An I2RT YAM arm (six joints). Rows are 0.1 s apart.
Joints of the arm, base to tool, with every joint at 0 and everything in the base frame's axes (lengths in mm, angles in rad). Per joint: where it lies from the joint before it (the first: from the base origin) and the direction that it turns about. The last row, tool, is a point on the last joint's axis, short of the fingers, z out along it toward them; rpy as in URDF.
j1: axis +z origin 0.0 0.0 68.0
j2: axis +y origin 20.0 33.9 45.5
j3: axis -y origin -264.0 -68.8 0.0
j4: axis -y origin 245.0 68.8 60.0
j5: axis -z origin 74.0 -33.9 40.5
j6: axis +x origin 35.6 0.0 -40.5
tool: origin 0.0 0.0 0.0 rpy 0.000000 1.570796 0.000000
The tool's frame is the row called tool.
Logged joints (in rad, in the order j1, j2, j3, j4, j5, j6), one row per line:
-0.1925, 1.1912, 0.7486, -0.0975, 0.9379, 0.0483
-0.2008, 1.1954, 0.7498, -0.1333, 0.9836, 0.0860
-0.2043, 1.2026, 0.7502, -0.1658, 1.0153, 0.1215
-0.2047, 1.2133, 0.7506, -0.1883, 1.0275, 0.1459
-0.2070, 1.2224, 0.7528, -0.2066, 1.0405, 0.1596
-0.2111, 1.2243, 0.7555, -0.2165, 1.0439, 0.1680
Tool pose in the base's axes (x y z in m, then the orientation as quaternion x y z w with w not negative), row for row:
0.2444, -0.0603, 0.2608, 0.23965, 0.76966, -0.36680, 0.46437
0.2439, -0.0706, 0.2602, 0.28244, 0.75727, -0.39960, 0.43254
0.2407, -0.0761, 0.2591, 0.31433, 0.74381, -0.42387, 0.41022
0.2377, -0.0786, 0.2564, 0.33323, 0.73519, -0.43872, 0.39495
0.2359, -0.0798, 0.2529, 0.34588, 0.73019, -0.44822, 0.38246
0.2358, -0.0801, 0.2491, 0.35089, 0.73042, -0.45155, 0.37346
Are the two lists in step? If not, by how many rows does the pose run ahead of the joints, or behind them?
The pose runs 2 rows behind the joints: the pose in row i belongs to the joints in row i - 2.
